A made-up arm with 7 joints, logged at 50 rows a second.
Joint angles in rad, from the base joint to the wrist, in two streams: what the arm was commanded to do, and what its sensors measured. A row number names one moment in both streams.
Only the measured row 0 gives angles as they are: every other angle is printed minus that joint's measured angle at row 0.
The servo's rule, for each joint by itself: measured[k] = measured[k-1] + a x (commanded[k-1-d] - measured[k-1]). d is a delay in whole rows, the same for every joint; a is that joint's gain. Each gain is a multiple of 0.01, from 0.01 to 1. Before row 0 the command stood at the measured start. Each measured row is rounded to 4 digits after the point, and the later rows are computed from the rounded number. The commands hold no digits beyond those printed.
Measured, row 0:
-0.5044, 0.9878, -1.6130, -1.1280, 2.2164, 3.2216, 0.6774
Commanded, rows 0 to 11:
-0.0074, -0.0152, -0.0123, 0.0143, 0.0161, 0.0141, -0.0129
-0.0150, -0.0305, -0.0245, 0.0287, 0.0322, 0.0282, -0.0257
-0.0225, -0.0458, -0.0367, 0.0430, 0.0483, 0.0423, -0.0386
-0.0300, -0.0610, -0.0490, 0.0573, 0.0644, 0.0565, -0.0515
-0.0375, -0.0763, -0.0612, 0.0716, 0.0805, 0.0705, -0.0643
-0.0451, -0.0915, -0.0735, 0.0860, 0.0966, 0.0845, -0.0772
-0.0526, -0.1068, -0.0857, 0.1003, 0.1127, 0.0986, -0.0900
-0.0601, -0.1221, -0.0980, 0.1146, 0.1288, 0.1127, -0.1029
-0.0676, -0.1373, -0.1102, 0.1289, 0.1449, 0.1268, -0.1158
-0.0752, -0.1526, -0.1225, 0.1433, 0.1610, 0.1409, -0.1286
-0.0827, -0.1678, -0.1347, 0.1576, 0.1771, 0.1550, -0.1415
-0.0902, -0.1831, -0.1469, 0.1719, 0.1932, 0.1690, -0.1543
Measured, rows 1 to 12:
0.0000, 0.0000, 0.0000, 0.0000, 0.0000, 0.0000, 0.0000
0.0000, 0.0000, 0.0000, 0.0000, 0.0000, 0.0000, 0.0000
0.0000, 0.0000, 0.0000, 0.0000, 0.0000, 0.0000, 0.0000
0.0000, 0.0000, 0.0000, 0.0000, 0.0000, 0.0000, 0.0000
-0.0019, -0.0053, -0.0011, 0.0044, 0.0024, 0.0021, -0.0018
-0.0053, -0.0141, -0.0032, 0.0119, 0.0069, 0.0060, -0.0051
-0.0098, -0.0252, -0.0062, 0.0215, 0.0131, 0.0114, -0.0098
-0.0151, -0.0377, -0.0101, 0.0326, 0.0208, 0.0182, -0.0156
-0.0209, -0.0512, -0.0147, 0.0447, 0.0298, 0.0260, -0.0224
-0.0272, -0.0653, -0.0200, 0.0575, 0.0398, 0.0348, -0.0301
-0.0338, -0.0798, -0.0259, 0.0708, 0.0507, 0.0444, -0.0385
-0.0406, -0.0946, -0.0324, 0.0844, 0.0624, 0.0546, -0.0475
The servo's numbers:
d 4
a 0.26 0.35 0.09 0.31 0.15 0.15 0.14

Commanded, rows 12 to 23:
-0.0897, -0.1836, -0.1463, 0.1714, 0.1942, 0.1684, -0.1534
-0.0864, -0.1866, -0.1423, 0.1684, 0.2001, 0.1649, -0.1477
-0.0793, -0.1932, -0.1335, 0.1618, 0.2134, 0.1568, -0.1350
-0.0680, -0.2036, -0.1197, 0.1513, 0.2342, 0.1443, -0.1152
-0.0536, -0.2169, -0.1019, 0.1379, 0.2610, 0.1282, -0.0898
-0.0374, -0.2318, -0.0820, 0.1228, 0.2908, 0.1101, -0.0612
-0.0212, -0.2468, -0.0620, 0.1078, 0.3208, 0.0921, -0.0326
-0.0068, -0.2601, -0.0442, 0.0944, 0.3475, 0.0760, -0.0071
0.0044, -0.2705, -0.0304, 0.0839, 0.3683, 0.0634, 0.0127
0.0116, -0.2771, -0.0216, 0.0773, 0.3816, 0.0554, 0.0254
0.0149, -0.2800, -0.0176, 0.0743, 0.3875, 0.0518, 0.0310
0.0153, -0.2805, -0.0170, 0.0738, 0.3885, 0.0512, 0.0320
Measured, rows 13 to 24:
-0.0476, -0.1095, -0.0394, 0.0982, 0.0748, 0.0654, -0.0571
-0.0548, -0.1246, -0.0469, 0.1122, 0.0877, 0.0767, -0.0671
-0.0621, -0.1397, -0.0548, 0.1263, 0.1011, 0.0884, -0.0775
-0.0694, -0.1549, -0.0631, 0.1404, 0.1149, 0.1005, -0.0883
-0.0747, -0.1649, -0.0706, 0.1500, 0.1268, 0.1107, -0.0974
-0.0777, -0.1725, -0.0771, 0.1557, 0.1378, 0.1188, -0.1044
-0.0781, -0.1797, -0.0822, 0.1576, 0.1491, 0.1245, -0.1087
-0.0755, -0.1881, -0.0856, 0.1556, 0.1619, 0.1275, -0.1096
-0.0698, -0.1982, -0.0871, 0.1501, 0.1768, 0.1276, -0.1068
-0.0614, -0.2100, -0.0866, 0.1416, 0.1939, 0.1250, -0.1004
-0.0509, -0.2229, -0.0844, 0.1311, 0.2129, 0.1201, -0.0909
-0.0394, -0.2359, -0.0808, 0.1197, 0.2331, 0.1135, -0.0792

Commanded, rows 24 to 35:
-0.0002, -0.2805, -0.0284, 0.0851, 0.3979, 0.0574, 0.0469
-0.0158, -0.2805, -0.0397, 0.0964, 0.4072, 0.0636, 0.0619
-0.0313, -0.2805, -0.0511, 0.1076, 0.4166, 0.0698, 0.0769
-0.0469, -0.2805, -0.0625, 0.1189, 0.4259, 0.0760, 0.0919
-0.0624, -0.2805, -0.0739, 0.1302, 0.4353, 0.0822, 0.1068
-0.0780, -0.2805, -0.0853, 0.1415, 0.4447, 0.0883, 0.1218
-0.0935, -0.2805, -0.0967, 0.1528, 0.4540, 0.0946, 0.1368
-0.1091, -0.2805, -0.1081, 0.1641, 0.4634, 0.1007, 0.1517
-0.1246, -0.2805, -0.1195, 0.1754, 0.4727, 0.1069, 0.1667
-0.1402, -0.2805, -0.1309, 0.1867, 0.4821, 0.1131, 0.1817
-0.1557, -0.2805, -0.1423, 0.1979, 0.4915, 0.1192, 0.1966
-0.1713, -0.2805, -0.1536, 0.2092, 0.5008, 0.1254, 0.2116
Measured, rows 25 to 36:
-0.0280, -0.2480, -0.0763, 0.1086, 0.2534, 0.1060, -0.0663
-0.0177, -0.2582, -0.0714, 0.0989, 0.2726, 0.0984, -0.0535
-0.0092, -0.2658, -0.0666, 0.0913, 0.2898, 0.0914, -0.0417
-0.0028, -0.2709, -0.0621, 0.0859, 0.3046, 0.0854, -0.0314
-0.0021, -0.2743, -0.0591, 0.0857, 0.3186, 0.0812, -0.0204
-0.0057, -0.2765, -0.0574, 0.0890, 0.3319, 0.0786, -0.0089
-0.0124, -0.2779, -0.0568, 0.0948, 0.3446, 0.0773, 0.0031
-0.0214, -0.2788, -0.0573, 0.1023, 0.3568, 0.0771, 0.0155
-0.0321, -0.2794, -0.0588, 0.1109, 0.3686, 0.0779, 0.0283
-0.0440, -0.2798, -0.0612, 0.1204, 0.3800, 0.0795, 0.0414
-0.0569, -0.2800, -0.0644, 0.1304, 0.3911, 0.0818, 0.0548
-0.0705, -0.2802, -0.0683, 0.1408, 0.4019, 0.0846, 0.0684

